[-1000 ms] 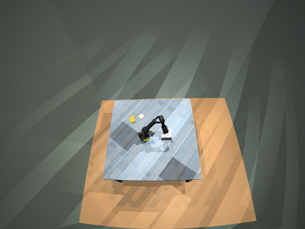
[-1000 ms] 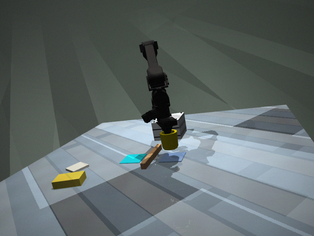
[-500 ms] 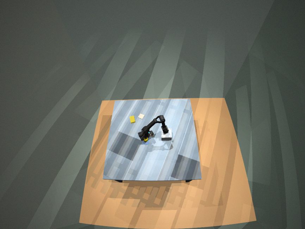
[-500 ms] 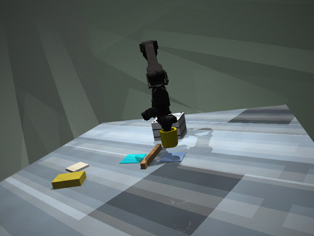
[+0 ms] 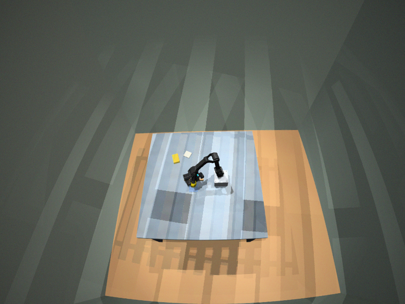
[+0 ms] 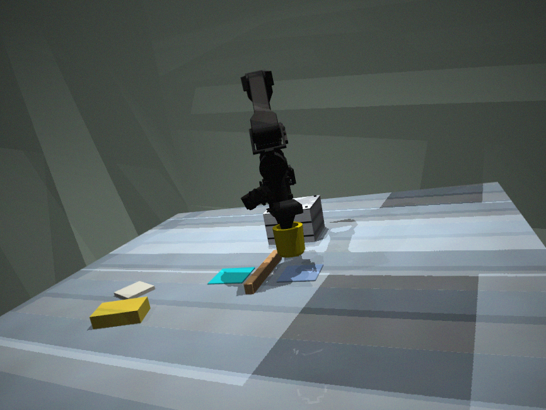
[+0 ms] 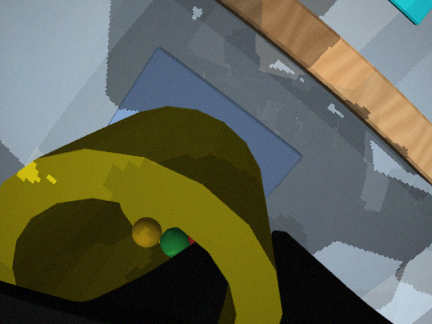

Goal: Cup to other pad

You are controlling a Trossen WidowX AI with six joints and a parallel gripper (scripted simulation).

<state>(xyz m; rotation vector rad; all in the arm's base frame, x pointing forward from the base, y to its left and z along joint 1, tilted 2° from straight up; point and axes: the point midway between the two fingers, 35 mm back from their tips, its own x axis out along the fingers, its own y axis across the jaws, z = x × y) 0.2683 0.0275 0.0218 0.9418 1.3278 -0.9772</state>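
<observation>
The cyan pad is 150 mm to the right of my gripper tip, 90 mm below it and 10 mm behind it. From my gripper tip the other things lie so: orange marble: 30 mm to the left, 30 mm ahead, 20 mm below; yellow cup: 20 mm ahead, 10 mm to the left; green marble: 30 mm to the left, 20 mm below, 20 mm ahead.
</observation>
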